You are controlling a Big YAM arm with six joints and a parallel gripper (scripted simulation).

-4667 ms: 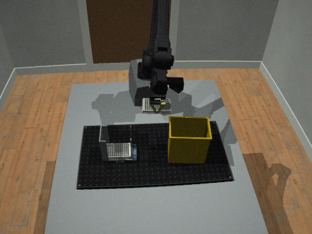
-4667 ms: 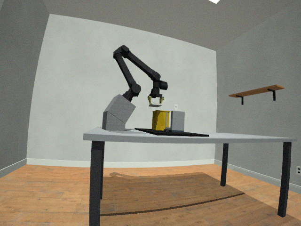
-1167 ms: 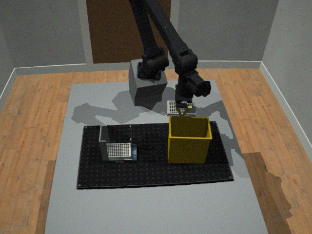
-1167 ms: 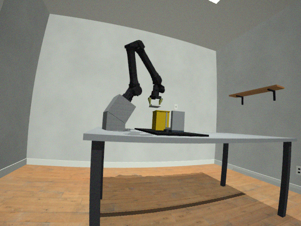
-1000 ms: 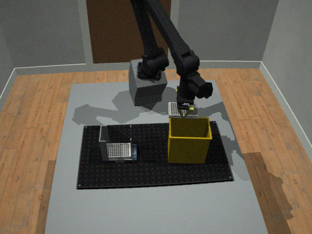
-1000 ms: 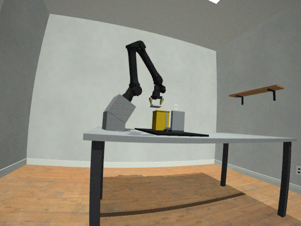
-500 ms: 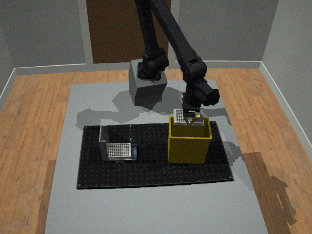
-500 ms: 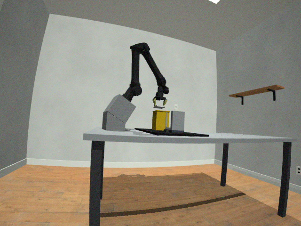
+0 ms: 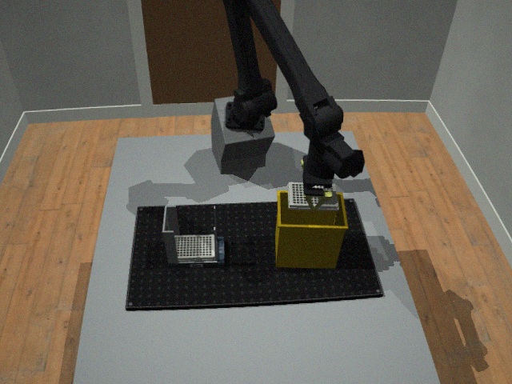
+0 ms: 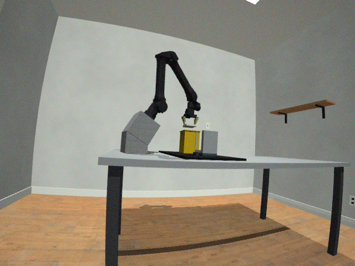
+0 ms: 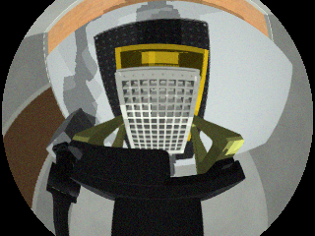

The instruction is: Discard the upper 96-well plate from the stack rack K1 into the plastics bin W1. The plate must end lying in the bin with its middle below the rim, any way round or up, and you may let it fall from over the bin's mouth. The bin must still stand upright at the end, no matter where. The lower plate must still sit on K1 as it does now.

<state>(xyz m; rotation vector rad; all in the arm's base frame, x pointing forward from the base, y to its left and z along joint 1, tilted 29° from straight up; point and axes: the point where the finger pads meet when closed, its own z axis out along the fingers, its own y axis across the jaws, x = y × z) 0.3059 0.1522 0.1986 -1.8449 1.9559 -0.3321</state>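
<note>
My hand is 14 cm above the yellow plastics bin W1.
</note>
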